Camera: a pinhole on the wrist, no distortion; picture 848 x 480 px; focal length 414.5 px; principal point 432.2 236.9 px. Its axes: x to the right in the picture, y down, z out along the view. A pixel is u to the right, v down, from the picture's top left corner.
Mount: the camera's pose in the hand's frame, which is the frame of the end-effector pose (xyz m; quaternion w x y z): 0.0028 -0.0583 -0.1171 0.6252 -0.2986 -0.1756 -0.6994
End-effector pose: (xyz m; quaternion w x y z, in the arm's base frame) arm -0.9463 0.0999 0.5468 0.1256 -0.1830 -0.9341 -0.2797
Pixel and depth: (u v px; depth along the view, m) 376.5 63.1 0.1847
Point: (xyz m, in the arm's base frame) -0.8807 0.1679 0.5623
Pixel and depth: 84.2 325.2 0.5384
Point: -0.9118 0.6288 0.9245
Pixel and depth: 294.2 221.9 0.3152
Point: -0.9160 0.3185 0.6247
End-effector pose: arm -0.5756 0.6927 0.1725 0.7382 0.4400 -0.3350 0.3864
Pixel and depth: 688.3 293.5 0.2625
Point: -0.5411 0.5429 0.3022
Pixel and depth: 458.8 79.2 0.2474
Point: -0.6938 0.6274 0.2125
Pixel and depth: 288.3 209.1 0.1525
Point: -0.6263 0.7548 0.2110
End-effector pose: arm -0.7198 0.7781 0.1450 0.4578 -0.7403 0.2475 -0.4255
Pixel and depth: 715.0 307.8 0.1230
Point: -0.6748 0.7801 0.2014
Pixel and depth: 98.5 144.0 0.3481
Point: -0.7256 0.5868 -0.1899
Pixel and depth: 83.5 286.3 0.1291
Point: -0.7700 0.6527 0.0927
